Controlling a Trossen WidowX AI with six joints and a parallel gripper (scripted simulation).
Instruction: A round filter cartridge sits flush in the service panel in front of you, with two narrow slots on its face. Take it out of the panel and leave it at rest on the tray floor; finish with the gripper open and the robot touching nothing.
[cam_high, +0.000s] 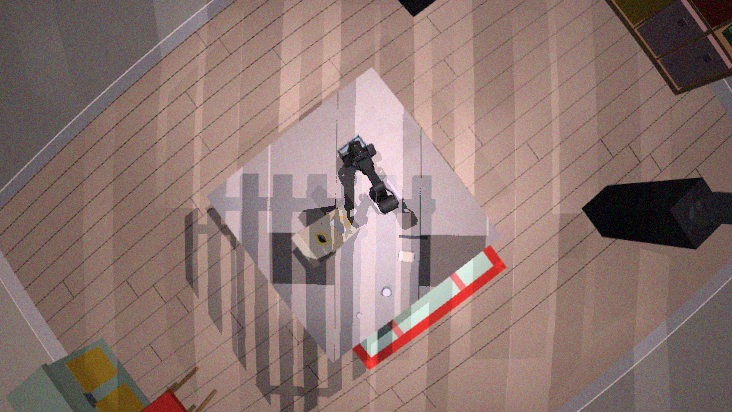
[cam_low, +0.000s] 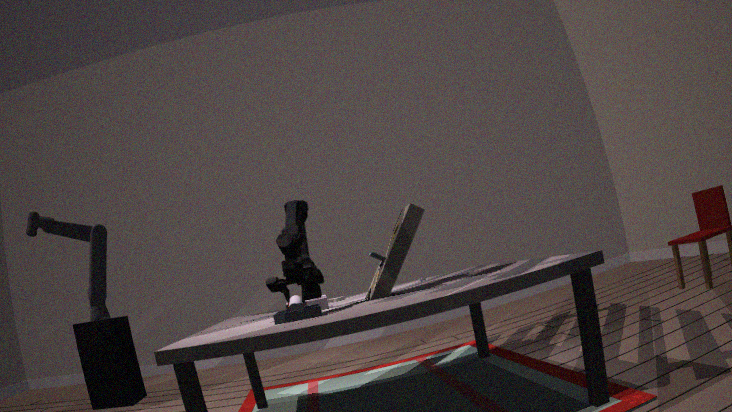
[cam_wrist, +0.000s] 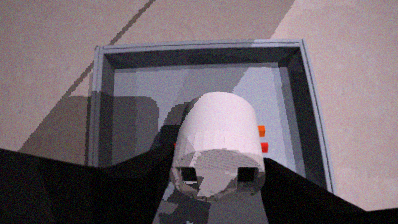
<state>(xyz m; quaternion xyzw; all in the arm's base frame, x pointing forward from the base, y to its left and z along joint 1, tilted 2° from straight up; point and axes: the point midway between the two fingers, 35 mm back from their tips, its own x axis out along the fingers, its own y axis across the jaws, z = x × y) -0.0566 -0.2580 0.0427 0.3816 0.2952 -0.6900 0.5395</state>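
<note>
My gripper tip is right at the round grey filter cartridge. From my gripper tip the other things lie so: blue-grey square tray 40 mm below, 10 mm to the right; beige service panel 390 mm ahead, 270 mm to the left, 100 mm above; pale block 660 mm to the left, 160 mm ahead, 40 mm below.
</note>
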